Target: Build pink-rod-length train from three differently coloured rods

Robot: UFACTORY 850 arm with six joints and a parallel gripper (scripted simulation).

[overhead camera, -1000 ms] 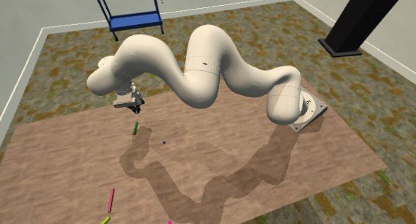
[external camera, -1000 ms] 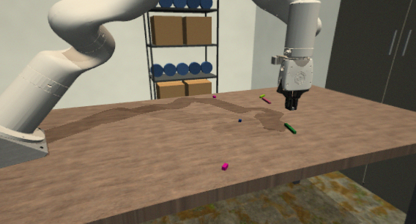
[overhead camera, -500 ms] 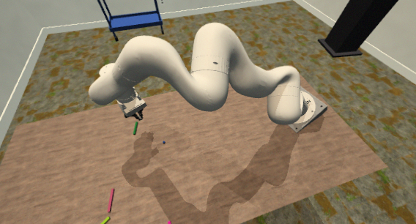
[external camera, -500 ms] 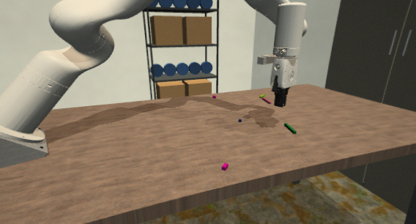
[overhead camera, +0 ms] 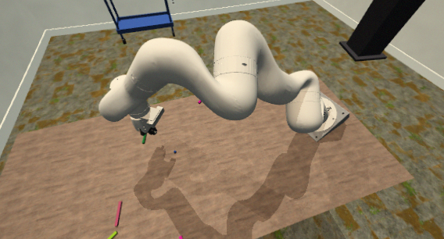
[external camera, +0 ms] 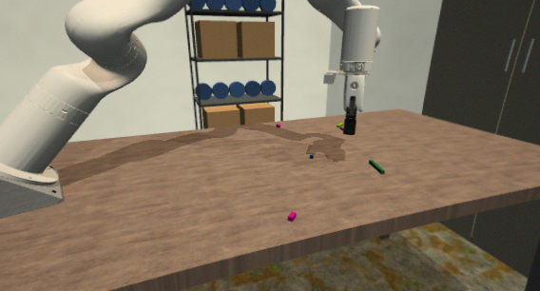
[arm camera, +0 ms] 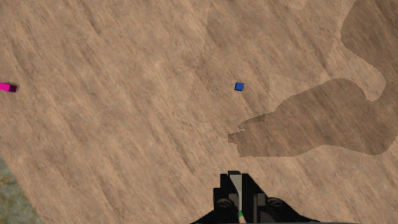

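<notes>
Now: the blue rod 110 mm below my hand, 90 mm behind it and 70 mm to the left of it. The rest, counted from my hand: grey rod 20 mm below; green rod 110 mm below, 70 mm ahead, 40 mm to the right; pink rod 320 mm to the left, 130 mm ahead, 110 mm below.
</notes>
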